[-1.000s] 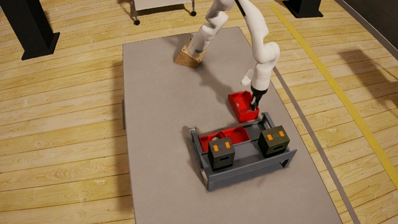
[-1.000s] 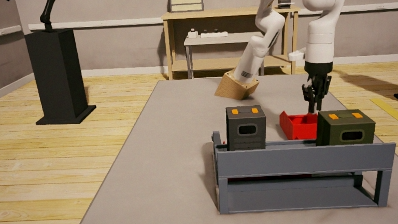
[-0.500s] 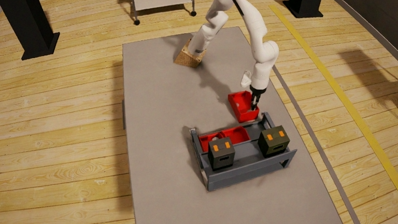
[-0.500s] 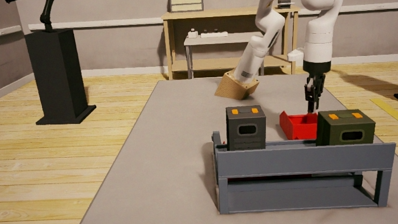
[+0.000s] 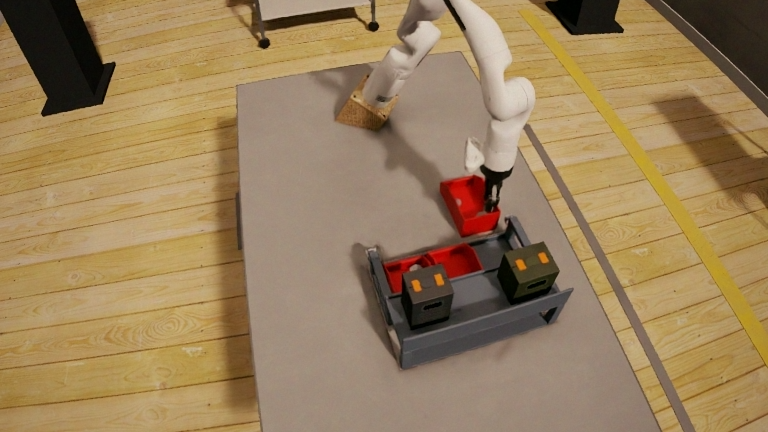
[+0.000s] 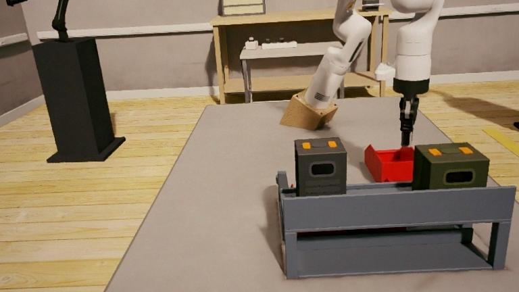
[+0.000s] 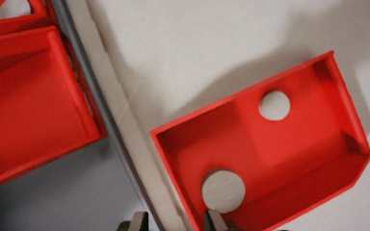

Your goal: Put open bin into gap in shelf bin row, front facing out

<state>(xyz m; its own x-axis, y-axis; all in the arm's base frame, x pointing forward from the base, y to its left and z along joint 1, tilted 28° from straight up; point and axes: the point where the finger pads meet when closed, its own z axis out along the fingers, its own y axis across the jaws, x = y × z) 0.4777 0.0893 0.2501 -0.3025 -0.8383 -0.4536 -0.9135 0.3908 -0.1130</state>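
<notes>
Right now my hand is 130 mm above the grey round part, 110 mm past it and 40 mm to the left of it. From my hand the other things lie so: dark grey box 230 mm ahead, 210 mm to the right, 20 mm above; green box 220 mm ahead, 20 mm to the left, 10 mm above; grey shelf 160 mm ahead, 100 mm to the right, 70 mm below.
</notes>
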